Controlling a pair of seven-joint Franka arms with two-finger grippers.
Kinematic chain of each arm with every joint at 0, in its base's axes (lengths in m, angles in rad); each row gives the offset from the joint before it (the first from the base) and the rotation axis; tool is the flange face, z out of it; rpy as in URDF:
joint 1: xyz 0 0 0.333 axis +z
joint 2: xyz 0 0 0 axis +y
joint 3: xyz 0 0 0.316 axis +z
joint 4: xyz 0.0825 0 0 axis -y
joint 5: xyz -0.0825 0 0.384 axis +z
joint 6: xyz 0 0 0 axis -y
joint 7: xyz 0.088 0 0 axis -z
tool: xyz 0 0 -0.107 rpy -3.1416 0 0
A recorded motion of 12 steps. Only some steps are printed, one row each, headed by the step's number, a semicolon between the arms.
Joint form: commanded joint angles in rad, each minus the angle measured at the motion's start. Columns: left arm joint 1, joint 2, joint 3, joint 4, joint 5, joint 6, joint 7; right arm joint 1, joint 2, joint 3, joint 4, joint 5, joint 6, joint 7.
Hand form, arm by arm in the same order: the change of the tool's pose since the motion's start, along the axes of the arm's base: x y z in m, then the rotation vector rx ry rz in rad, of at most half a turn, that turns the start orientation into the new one. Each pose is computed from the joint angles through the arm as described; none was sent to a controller.
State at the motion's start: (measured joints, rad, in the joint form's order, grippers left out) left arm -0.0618 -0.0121 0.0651 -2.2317 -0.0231 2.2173 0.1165; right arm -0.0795 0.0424 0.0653 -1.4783 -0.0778 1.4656 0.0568
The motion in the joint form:
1: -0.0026 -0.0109 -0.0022 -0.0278 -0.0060 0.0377 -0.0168; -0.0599 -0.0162 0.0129 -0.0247 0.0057 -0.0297 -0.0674
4: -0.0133 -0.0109 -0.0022 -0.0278 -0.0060 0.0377 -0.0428; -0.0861 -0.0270 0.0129 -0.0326 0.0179 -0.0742 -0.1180
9: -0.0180 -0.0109 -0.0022 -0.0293 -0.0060 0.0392 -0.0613; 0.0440 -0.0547 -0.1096 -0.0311 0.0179 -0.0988 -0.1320
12: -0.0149 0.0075 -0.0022 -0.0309 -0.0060 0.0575 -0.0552; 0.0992 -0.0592 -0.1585 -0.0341 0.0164 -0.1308 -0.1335
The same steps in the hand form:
1: -0.0041 -0.0025 -0.0033 -0.0049 -0.0204 0.0165; -0.0099 -0.0249 -0.0048 0.0117 0.0425 0.0182
4: -0.0042 -0.0081 -0.0033 -0.0052 -0.0198 0.0317; -0.0196 -0.0370 -0.0060 0.0321 0.0858 0.0401
9: -0.0045 -0.0105 -0.0038 -0.0054 -0.0194 0.0456; -0.0304 -0.0319 0.0077 0.0321 0.0823 0.0601
12: -0.0023 -0.0089 -0.0124 -0.0038 -0.0179 0.0430; -0.0353 -0.0288 0.0064 0.0351 0.1128 0.0655

